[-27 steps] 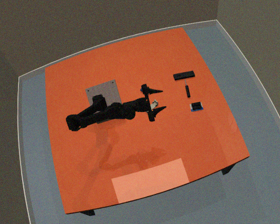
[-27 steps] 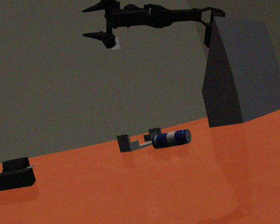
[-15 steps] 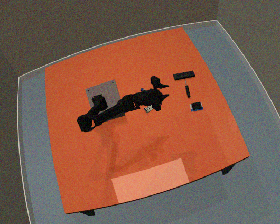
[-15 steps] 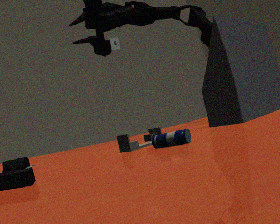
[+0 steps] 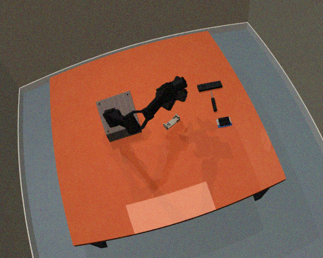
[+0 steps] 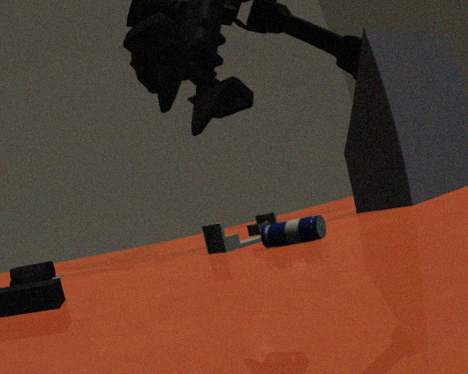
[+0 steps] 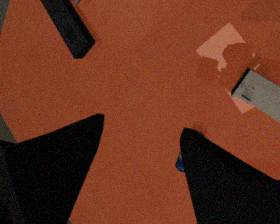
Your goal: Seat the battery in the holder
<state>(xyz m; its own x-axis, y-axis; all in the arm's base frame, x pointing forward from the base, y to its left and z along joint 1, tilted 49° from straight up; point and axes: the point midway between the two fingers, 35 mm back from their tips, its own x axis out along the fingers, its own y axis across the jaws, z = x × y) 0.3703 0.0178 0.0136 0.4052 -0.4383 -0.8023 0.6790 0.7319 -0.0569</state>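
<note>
Now: the battery 7 cm behind my gripper tip, 6 cm to the left of it and 14 cm below it. Round my gripper tip: white plate 23 cm ahead, 17 cm to the right, 14 cm below; flat black bar 24 cm ahead, 11 cm to the left, 13 cm below.
</note>
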